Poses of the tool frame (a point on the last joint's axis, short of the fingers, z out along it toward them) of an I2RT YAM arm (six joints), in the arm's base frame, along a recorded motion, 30 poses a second.
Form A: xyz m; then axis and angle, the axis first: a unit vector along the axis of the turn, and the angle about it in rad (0 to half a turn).
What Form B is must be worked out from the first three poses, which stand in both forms.
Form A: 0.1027 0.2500 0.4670 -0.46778 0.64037 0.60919 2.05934
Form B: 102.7 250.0 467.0 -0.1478 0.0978 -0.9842 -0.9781 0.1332 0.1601
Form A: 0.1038 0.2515 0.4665 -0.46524 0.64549 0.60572 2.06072
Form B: 103.8 251.5 466.5 -0.1523 0.0928 -0.9840 -0.9761 0.1422 0.1645
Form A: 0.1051 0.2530 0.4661 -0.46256 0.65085 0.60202 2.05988
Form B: 105.1 253.0 466.1 -0.1553 0.0889 -0.9839 -0.9739 0.1528 0.1676
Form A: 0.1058 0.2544 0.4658 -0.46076 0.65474 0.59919 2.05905
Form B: 105.8 254.4 465.8 -0.1572 0.0860 -0.9838 -0.9724 0.1607 0.1694
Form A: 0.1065 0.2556 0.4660 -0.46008 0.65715 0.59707 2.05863
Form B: 106.5 255.6 466.0 -0.1578 0.0834 -0.9839 -0.9715 0.1655 0.1699
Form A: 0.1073 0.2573 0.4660 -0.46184 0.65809 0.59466 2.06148
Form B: 107.3 257.3 466.0 -0.1574 0.0773 -0.9845 -0.9717 0.1659 0.1684
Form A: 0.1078 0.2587 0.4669 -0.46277 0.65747 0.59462 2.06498
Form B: 107.8 258.7 466.9 -0.1586 0.0749 -0.9845 -0.9721 0.1630 0.1690
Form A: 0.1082 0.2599 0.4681 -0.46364 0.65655 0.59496 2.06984
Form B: 108.2 259.9 468.1 -0.1607 0.0723 -0.9843 -0.9725 0.1588 0.1705
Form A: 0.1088 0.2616 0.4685 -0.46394 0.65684 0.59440 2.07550
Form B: 108.8 261.6 468.5 -0.1642 0.0682 -0.9841 -0.9724 0.1565 0.1731
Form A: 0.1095 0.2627 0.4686 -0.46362 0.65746 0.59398 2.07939
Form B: 109.5 262.7 468.6 -0.1673 0.0656 -0.9837 -0.9720 0.1558 0.1757
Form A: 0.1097 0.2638 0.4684 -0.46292 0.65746 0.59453 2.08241
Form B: 109.7 263.8 468.4 -0.1704 0.0650 -0.9832 -0.9718 0.1543 0.1786
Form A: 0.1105 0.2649 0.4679 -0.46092 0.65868 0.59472 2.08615
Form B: 110.5 264.9 467.9 -0.1757 0.0643 -0.9823 -0.9707 0.1548 0.1837
